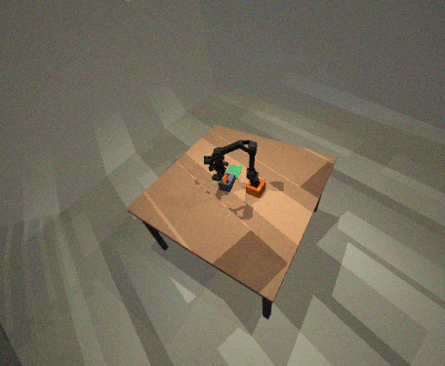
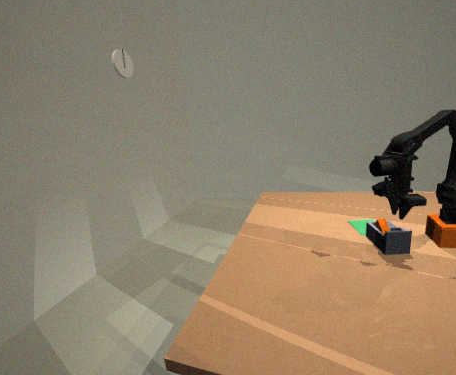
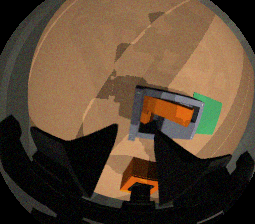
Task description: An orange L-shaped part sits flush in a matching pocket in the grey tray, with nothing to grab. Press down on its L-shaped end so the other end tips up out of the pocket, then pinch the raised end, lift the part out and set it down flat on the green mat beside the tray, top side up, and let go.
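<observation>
Right now my gripper tip is 4 cm to the left of the orange L-shaped part and 10 cm above it. Round my gripper tip: green mat (6 cm ahead, 22 cm to the right, 16 cm below).
</observation>
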